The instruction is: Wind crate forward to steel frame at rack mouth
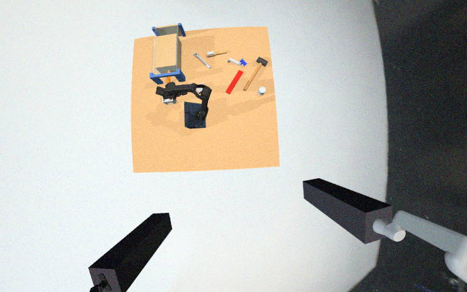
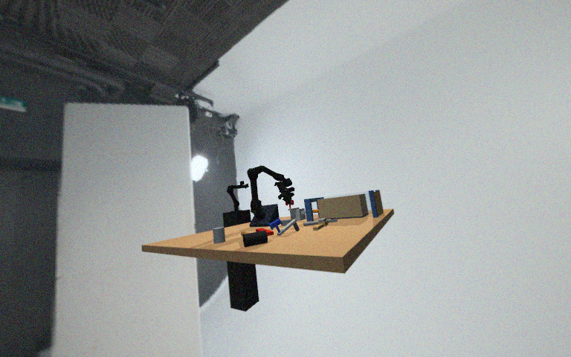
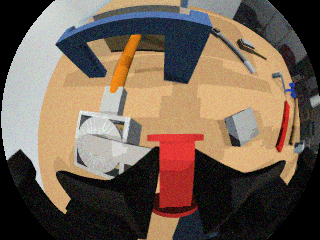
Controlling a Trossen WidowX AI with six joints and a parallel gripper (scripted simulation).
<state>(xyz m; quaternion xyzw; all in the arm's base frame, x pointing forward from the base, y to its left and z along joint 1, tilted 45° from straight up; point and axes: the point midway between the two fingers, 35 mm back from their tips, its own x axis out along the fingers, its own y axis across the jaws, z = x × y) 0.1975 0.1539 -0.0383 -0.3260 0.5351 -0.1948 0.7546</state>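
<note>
The winch handle is 40 mm to the left of my gripper tip, 30 mm below it and 10 mm behind it. From my gripper tip the other things lie so: winch (100 mm below, 90 mm to the left, 20 mm behind); red knob (20 mm behind); blue steel frame (150 mm ahead, 90 mm to the left, 30 mm below).
</note>
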